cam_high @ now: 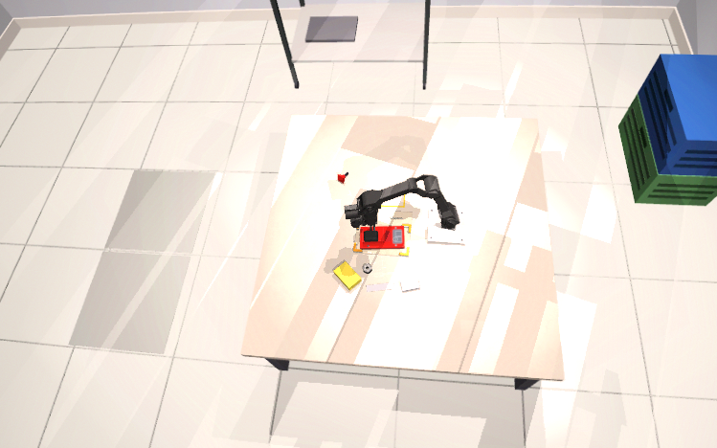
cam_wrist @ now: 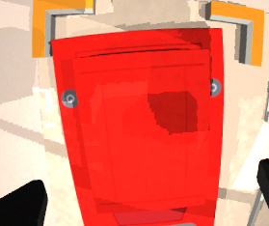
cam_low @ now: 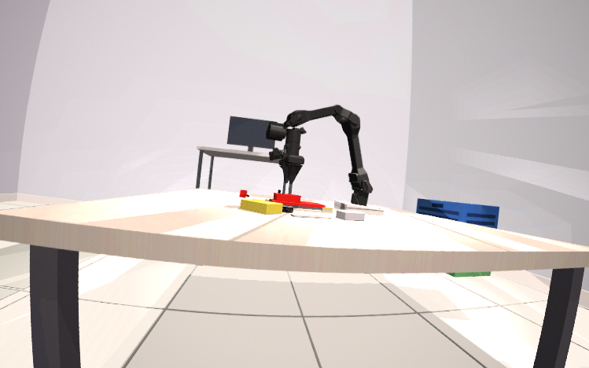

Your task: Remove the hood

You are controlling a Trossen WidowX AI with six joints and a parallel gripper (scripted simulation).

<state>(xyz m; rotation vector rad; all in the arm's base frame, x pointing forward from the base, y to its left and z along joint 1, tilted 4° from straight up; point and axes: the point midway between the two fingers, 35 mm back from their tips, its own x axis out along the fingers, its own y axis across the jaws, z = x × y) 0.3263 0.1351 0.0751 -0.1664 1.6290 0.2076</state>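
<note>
My gripper tip is now 5 cm above the red hood. Also, from my gripper tip: yellow block (7 cm ahead, 20 cm to the left, 8 cm below).
</note>
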